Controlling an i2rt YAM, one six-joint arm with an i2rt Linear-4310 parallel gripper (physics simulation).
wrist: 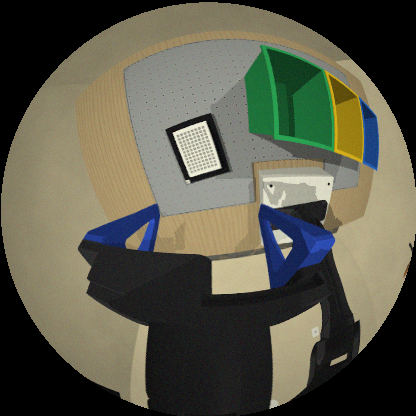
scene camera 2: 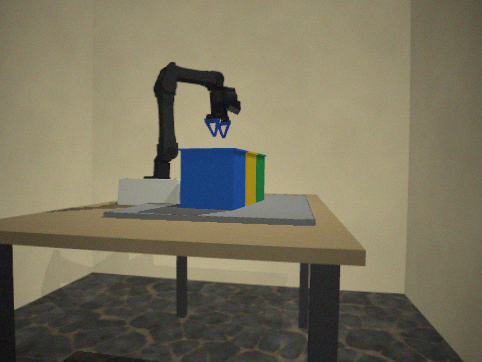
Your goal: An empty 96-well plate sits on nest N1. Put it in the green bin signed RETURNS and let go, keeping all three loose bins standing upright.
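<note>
A white 96-well plate sits in a black nest on the grey perforated board, in the wrist view. The green bin stands upright to the right of the plate in the wrist view; no sign on it can be read. The yellow bin and the blue bin stand upright in a row beside it. My gripper is open and empty, high above the board, clear of the plate and higher than the bin rims.
The grey board lies on the wooden table. A white base block carries the arm, beside the board. In the wrist view the base lies to the right of the nest and below the bins.
</note>
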